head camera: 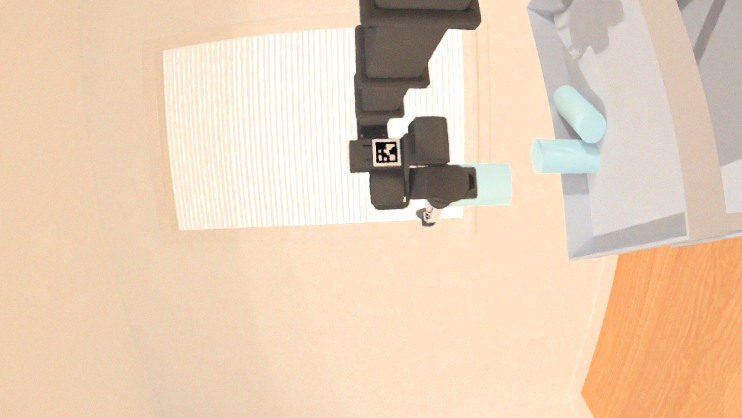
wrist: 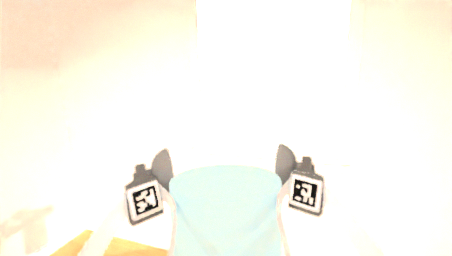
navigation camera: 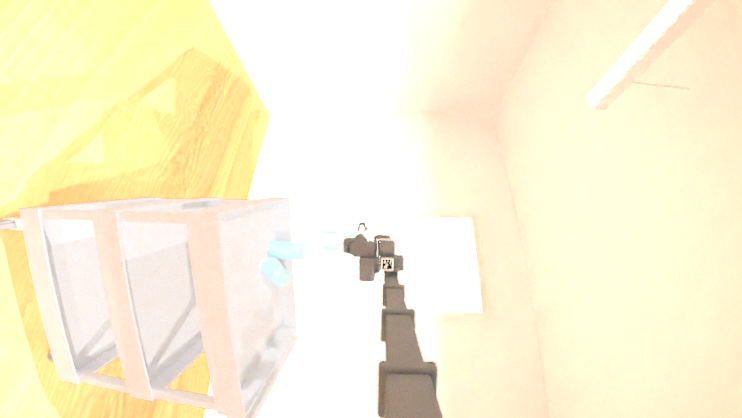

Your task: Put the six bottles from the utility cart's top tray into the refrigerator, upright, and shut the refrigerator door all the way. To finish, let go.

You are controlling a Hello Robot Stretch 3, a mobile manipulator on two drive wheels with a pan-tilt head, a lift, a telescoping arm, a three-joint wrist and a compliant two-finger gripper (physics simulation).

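Frame: origin at the robot's base, x ahead, y right, z down, level; metres.
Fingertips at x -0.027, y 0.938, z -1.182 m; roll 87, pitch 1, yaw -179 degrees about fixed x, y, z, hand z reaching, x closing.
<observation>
A point is followed by its place in that frame.
My gripper [head camera: 434,205] [navigation camera: 360,233] {y 0.938, x -0.027, z -1.182 m} [wrist: 224,164] {y 0.938, x -0.027, z -1.182 m} is shut on a light blue bottle [head camera: 493,184] {y 0.847, x -0.024, z -1.083 m} [navigation camera: 333,240] {y 0.848, x -0.021, z -1.090 m} [wrist: 225,210], which stands upright between the fingertips in the wrist view. It is beside the utility cart's top tray [head camera: 577,223] {y 1.021, x 0.058, z -0.835 m}, apart from it. One light blue bottle [head camera: 568,156] {y 0.962, x -0.079, z -0.877 m} [navigation camera: 285,249] {y 0.964, x -0.074, z -0.872 m} stands at the tray's edge. Another bottle [head camera: 578,114] {y 0.926, x -0.159, z -0.859 m} [navigation camera: 276,272] {y 0.916, x -0.156, z -0.857 m} touches or nearly touches it and looks slanted; whether it is upright I cannot tell. Part of the held bottle is hidden behind the wrist. No refrigerator can be made out in these views.
The cart frame [head camera: 669,103] {y 0.593, x -0.124, z -0.862 m} [navigation camera: 207,290] {y 0.594, x -0.135, z -0.813 m} has lower shelves beneath the tray. A white ribbed panel [head camera: 259,129] {y 1.951, x -0.302, z -1.618 m} [navigation camera: 446,270] {y 1.931, x -0.353, z -1.762 m} is on the wall behind the arm [head camera: 397,51] {y 0.327, x -0.085, z -1.286 m} [navigation camera: 410,394] {y 0.223, x -0.083, z -1.281 m}. Wooden floor [head camera: 659,332] {y 1.743, x 0.605, z -0.001 m} [navigation camera: 223,103] {y 1.712, x 0.931, z 0.000 m} shows beside the cart. A white bar [navigation camera: 641,51] {y 0.683, x 0.593, z -2.078 m} is at the upper right.
</observation>
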